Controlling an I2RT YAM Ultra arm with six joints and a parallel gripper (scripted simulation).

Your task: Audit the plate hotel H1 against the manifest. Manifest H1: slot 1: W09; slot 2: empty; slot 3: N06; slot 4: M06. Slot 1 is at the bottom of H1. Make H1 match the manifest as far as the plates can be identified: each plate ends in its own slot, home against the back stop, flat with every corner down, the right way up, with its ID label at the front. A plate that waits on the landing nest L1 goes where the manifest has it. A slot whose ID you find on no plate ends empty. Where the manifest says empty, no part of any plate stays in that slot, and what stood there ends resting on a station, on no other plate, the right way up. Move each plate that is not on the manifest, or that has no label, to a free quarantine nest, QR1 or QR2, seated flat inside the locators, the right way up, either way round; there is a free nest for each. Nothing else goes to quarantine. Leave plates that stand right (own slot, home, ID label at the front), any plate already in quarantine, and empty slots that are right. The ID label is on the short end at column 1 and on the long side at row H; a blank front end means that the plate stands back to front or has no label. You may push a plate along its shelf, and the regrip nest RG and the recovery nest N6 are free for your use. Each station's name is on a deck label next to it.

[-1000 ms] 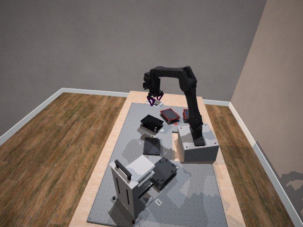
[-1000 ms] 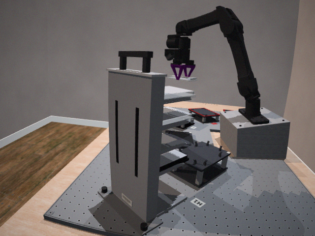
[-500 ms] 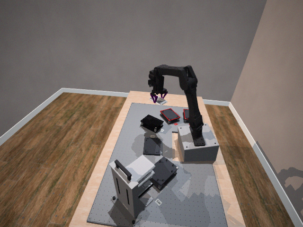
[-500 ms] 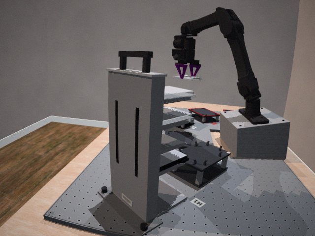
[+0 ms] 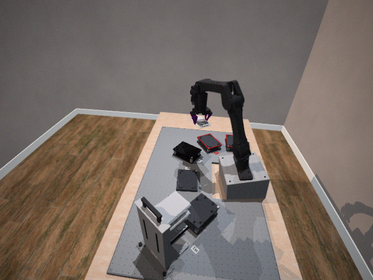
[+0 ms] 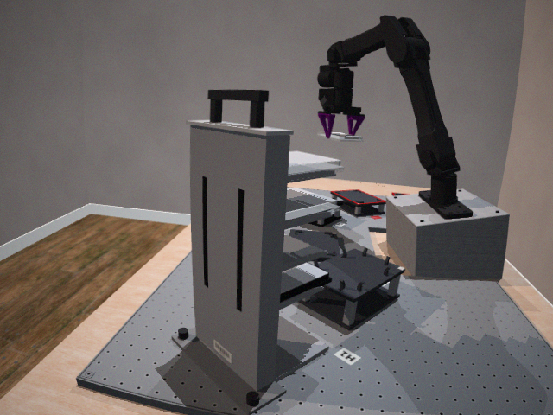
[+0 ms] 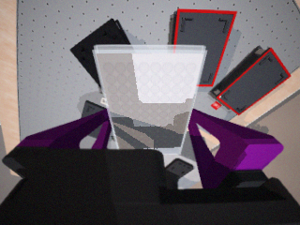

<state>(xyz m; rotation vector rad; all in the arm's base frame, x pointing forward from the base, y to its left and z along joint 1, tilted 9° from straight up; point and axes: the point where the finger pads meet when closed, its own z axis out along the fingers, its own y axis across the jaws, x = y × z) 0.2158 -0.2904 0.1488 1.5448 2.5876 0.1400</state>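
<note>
My gripper is now 21 cm above the red-rimmed nest, 9 cm past it and 8 cm to the left of it. The rest, counted from my hand: red-edged nest (28 cm behind, 21 cm below, 9 cm to the right); then black raised nest (20 cm below, 8 cm ahead, 5 cm to the left); then dark plate (66 cm to the left, 14 cm below, 14 cm ahead).
</note>
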